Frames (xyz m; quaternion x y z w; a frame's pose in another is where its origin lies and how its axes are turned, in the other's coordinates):
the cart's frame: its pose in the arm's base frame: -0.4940 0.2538 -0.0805 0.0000 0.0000 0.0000 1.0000
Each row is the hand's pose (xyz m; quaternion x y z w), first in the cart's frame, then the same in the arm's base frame.
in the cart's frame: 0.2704 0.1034 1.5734 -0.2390 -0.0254 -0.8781 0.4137
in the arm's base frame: -0.2236 0.3572 1.4929 -0.2390 -0.0254 -0.8781 0.4137
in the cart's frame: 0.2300 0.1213 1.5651 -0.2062 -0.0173 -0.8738 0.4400
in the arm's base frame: -0.2640 0.3751 1.4846 -0.2062 -0.0173 -0.8738 0.4400
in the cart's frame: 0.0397 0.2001 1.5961 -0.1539 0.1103 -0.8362 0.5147
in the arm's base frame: -0.4543 0.4539 1.5156 -0.1539 0.1103 -0.8362 0.5147
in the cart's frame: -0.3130 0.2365 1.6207 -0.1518 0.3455 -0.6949 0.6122
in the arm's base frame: -0.8070 0.4903 1.5402 -0.1518 0.3455 -0.6949 0.6122
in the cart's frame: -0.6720 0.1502 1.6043 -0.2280 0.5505 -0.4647 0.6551
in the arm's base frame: -1.1660 0.4040 1.5238 -0.2280 0.5505 -0.4647 0.6551
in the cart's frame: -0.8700 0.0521 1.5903 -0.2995 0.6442 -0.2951 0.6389
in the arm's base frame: -1.3640 0.3059 1.5098 -0.2995 0.6442 -0.2951 0.6389
